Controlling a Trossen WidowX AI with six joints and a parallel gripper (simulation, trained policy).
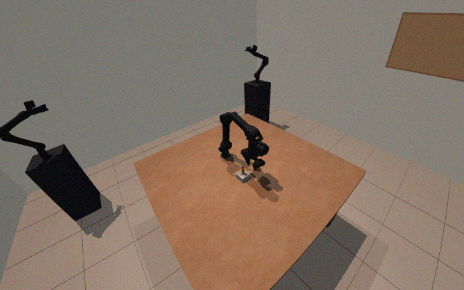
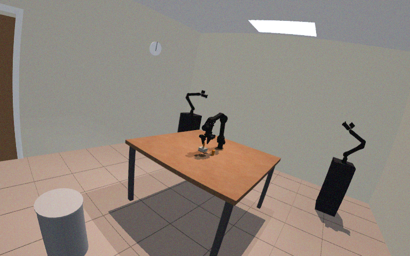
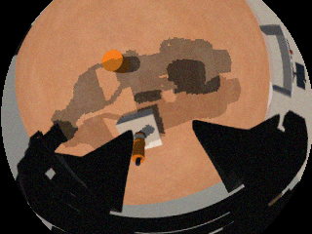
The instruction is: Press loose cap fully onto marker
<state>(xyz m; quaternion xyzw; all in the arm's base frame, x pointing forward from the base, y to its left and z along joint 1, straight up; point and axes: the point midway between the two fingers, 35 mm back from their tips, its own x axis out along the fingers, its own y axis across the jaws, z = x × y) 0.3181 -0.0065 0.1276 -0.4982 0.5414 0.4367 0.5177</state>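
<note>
Now: gripper tip 9 cm to the right of the orange cap, 7 cm above it and 4 cm past it. Round my gripper tip: orange marker (4 cm to the right, 4 cm behind, 2 cm below); white holder block (8 cm below, 4 cm to the right, 4 cm behind).
</note>
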